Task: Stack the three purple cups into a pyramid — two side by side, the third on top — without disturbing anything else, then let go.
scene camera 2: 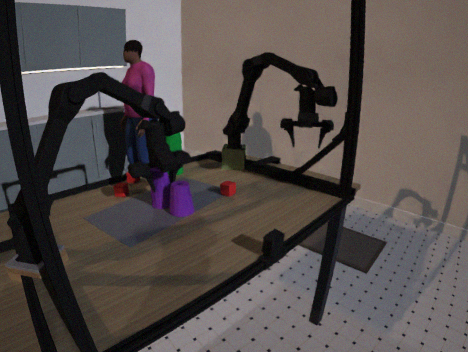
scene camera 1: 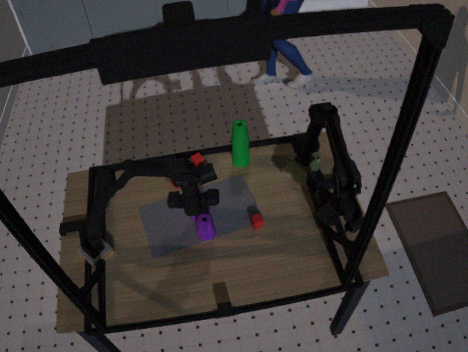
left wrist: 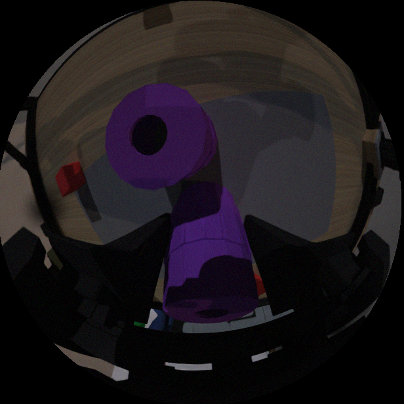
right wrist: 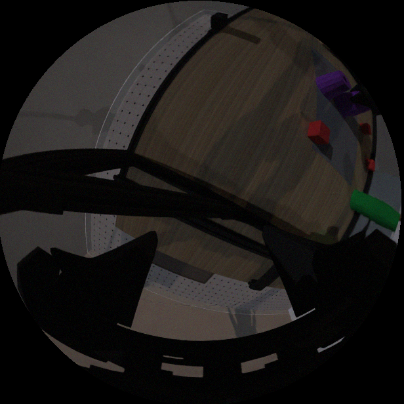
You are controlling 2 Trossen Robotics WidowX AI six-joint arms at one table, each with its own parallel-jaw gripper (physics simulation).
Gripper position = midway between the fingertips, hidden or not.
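Scene camera 2 shows my left gripper [scene camera 2: 163, 189] and my right gripper [scene camera 2: 306, 147]. Scene camera 1: my left gripper [scene camera 1: 197, 210]. In the left wrist view, my left gripper [left wrist: 208, 219] and a red cube [left wrist: 69, 178]; in the right wrist view, my right gripper [right wrist: 210, 234].
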